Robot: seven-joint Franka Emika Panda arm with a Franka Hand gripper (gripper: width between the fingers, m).
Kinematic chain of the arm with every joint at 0, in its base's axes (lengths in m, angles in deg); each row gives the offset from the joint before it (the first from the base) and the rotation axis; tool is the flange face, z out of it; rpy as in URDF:
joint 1: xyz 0 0 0.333 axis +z
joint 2: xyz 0 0 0 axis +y
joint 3: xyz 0 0 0.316 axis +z
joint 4: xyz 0.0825 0 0 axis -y
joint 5: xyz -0.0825 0 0.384 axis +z
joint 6: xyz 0 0 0 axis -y
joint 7: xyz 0.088 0 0 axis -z
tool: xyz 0 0 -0.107 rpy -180 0 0
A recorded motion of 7 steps. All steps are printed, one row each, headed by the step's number.
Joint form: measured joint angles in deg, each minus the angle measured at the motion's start. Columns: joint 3, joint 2, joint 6, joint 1, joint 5, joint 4, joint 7.
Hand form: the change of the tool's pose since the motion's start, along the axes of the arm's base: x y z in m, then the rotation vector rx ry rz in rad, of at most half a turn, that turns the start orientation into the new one. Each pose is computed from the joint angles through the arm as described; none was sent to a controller.
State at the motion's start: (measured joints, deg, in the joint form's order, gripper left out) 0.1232 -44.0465 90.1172 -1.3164 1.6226 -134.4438 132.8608
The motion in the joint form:
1: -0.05 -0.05 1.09 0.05 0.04 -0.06 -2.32
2: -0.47 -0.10 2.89 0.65 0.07 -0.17 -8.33
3: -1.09 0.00 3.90 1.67 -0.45 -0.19 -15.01
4: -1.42 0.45 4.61 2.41 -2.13 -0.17 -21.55
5: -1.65 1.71 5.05 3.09 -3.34 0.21 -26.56
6: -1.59 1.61 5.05 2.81 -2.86 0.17 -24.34
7: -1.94 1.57 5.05 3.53 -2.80 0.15 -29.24
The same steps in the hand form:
1: 0.0018 -0.0001 0.0015 0.0007 -0.0200 0.0402
2: 0.0048 0.0001 0.0037 0.0030 -0.0536 0.1492
3: 0.0070 0.0004 0.0046 -0.0029 -0.0720 0.2754
4: 0.0104 -0.0008 0.0033 -0.0318 -0.0748 0.3993
5: 0.0171 -0.0006 0.0000 -0.0505 -0.0640 0.4969
6: 0.0166 -0.0009 0.0003 -0.0424 -0.0665 0.4535
7: 0.0165 0.0007 0.0003 -0.0392 -0.0688 0.5469

